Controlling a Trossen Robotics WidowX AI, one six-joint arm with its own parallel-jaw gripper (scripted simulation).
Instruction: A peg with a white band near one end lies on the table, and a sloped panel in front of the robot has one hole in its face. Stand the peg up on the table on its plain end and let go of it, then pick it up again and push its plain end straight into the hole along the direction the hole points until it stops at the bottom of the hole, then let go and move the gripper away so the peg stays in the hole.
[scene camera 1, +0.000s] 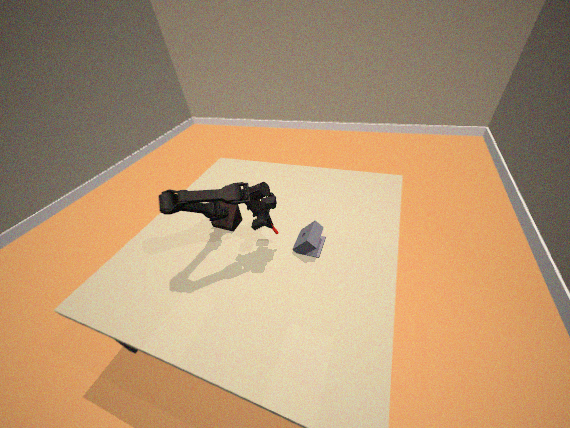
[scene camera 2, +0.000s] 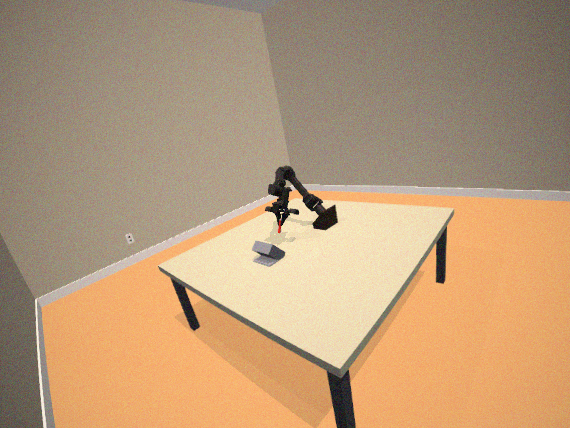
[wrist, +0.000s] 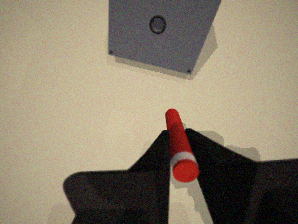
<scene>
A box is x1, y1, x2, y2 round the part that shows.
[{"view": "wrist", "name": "my gripper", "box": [62, 128, 297, 223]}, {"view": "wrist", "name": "peg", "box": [165, 109, 198, 182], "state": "held by my gripper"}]
</scene>
